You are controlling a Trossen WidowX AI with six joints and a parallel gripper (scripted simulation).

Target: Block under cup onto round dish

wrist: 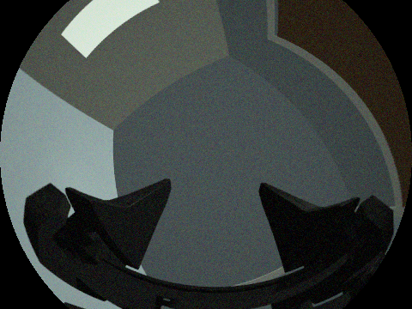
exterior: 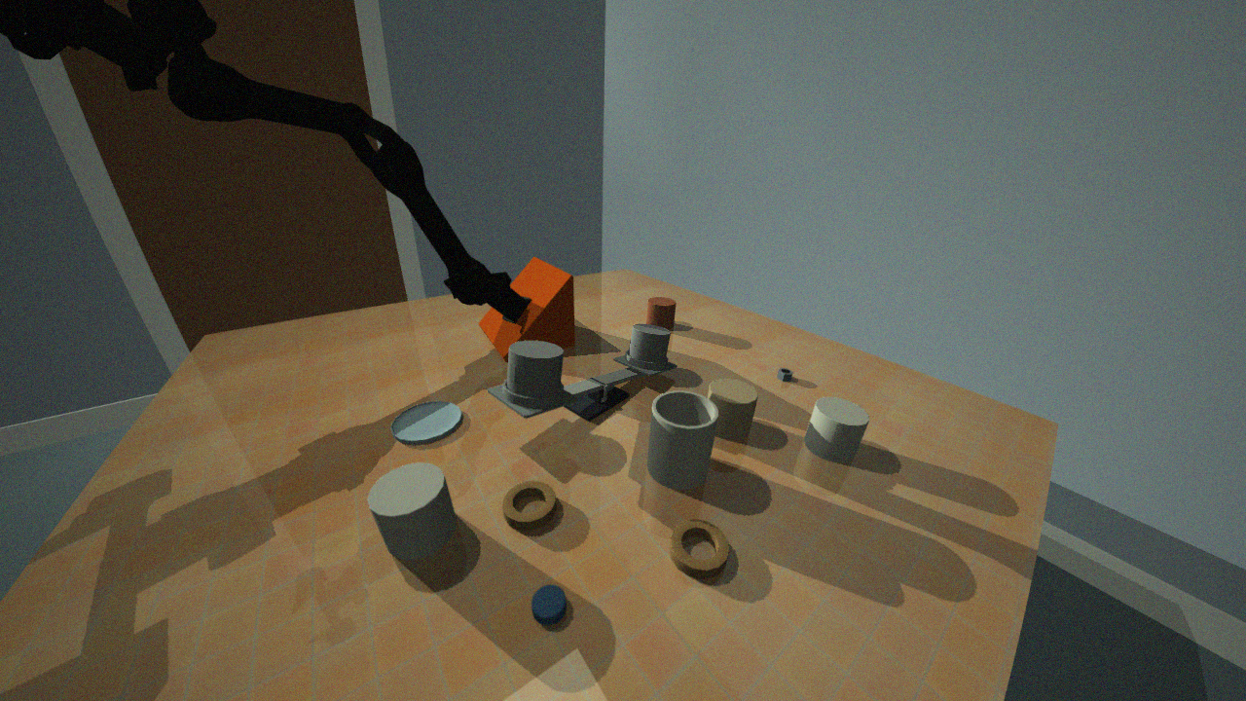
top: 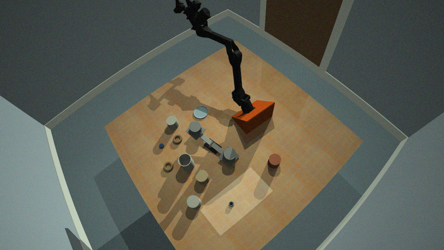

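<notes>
Right now the pale green block is 37 cm ahead of my gripper tip, 73 cm to the left of it and 57 cm below it. Round my gripper tip: balance (39 cm ahead, 60 cm to the left, 57 cm below); then pale blue round dish (27 cm ahead, 35 cm to the left, 61 cm below); then blue disc (62 cm ahead, 36 cm to the left, 60 cm below).
</notes>
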